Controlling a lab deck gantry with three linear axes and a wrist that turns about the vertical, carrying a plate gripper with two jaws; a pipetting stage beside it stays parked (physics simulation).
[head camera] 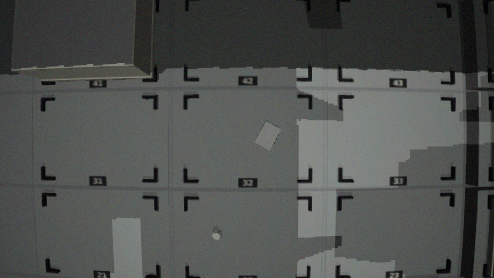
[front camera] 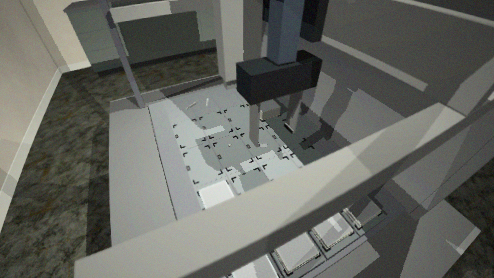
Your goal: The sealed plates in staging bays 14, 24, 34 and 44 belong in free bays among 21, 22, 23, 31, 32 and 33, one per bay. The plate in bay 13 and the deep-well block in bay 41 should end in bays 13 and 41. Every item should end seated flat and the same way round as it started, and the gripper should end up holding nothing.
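Pixels of known places: gripper, fingertip midpoint: [front camera: 272,135]; robot's base at its link origin: [front camera: 173,126].
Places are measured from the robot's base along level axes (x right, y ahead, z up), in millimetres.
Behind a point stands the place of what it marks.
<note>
My gripper [front camera: 273,135] @[x -212, y 358, z 160 mm] is open, with bare deck showing between its two jaws, in front of the deep-well block; its jaws do not show in the head view. The deep-well block [front camera: 270,112] @[x -359, y 127, z 29 mm] [head camera: 75,35] @[x -353, y 69, z 42 mm] sits in bay 41, partly behind the jaws. A white plate [front camera: 216,194] @[x -43, y 365, z 15 mm] sits in bay 13, partly cut off by the front beam. Along the staging row, the plate in bay 14 [front camera: 253,269] @[x -45, y 580, z 29 mm], the plate in bay 24 [front camera: 297,253] @[x -147, y 596, z 29 mm] and the plate in bay 34 [front camera: 334,231] @[x -254, y 597, z 29 mm] show; the plate in bay 44 [front camera: 367,212] @[x -366, y 603, z 29 mm] appears shaded. No plate shows in bays 31, 32 and 33.
A small pale tile [head camera: 268,135] @[x -261, y 250, z 1 mm] [front camera: 262,145] @[x -256, y 246, z 1 mm] lies in bay 32. A small round bit [head camera: 216,233] @[x -158, y 195, z 4 mm] [front camera: 229,145] @[x -153, y 197, z 3 mm] lies in bay 22. Two thin pale sticks [front camera: 191,105] @[x -99, y -100, z 5 mm] [front camera: 207,102] @[x -169, y -89, z 5 mm] lie at the far left of the deck. A thick beam [front camera: 225,220] @[x 4, y 618, z 400 mm] crosses the front.
</note>
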